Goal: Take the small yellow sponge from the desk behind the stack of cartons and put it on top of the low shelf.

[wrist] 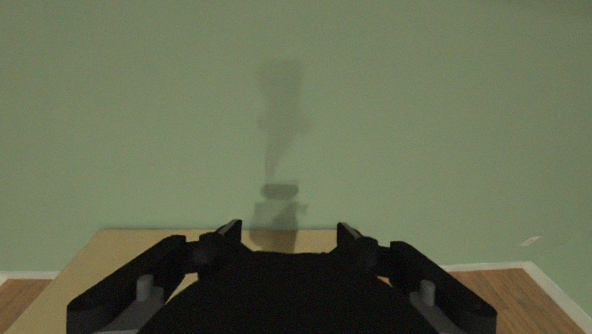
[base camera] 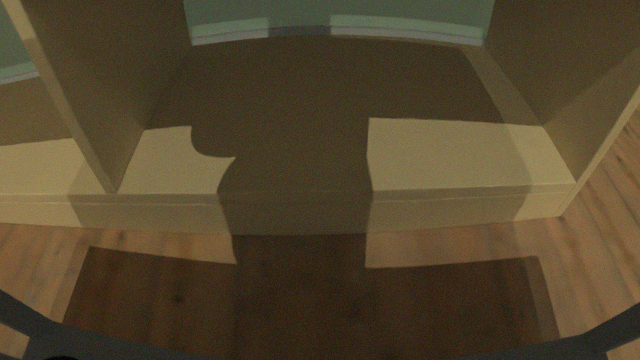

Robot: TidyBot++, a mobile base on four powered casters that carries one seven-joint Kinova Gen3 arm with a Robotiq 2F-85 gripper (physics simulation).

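Places are measured from the arm's base along level axes (x down, y ahead, z right), in metres.
Where they show: gripper, between the fingertips: (wrist: pixel 289 231).
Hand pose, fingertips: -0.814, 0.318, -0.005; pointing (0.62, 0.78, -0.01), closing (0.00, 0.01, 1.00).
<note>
After its pixels a point has its place, as x, y, z.
My gripper (wrist: pixel 289 231) {-0.814, 0.318, -0.005} is open, with nothing between its fingers, high over the low shelf. The shelf's tan top (wrist: pixel 135 242) {-0.213, 0.606, -0.668} shows behind and left of the gripper in the wrist view. A very thin sliver of yellow, perhaps the sponge (wrist: pixel 289 253) {-0.258, 0.566, 0.001}, shows at the upper edge of the black gripper body; the rest is hidden behind it. In the base view the low shelf (base camera: pixel 450 160) {0.318, 0.382, 0.150} stands close in front, with its bottom board and upright panels showing; its top is out of that view. The desk and the stack of cartons do not show.
A green wall (wrist: pixel 425 125) {-0.749, 0.747, 0.414} (base camera: pixel 310 12) {0.279, 0.724, -0.024} stands right behind the shelf. Wooden floor (wrist: pixel 495 295) {0.397, 0.619, 1.462} (base camera: pixel 300 300) {0.397, 0.249, -0.017} shows right of the shelf in the wrist view and in front of it in the base view. Shadows of the arm fall on the wall and shelf.
</note>
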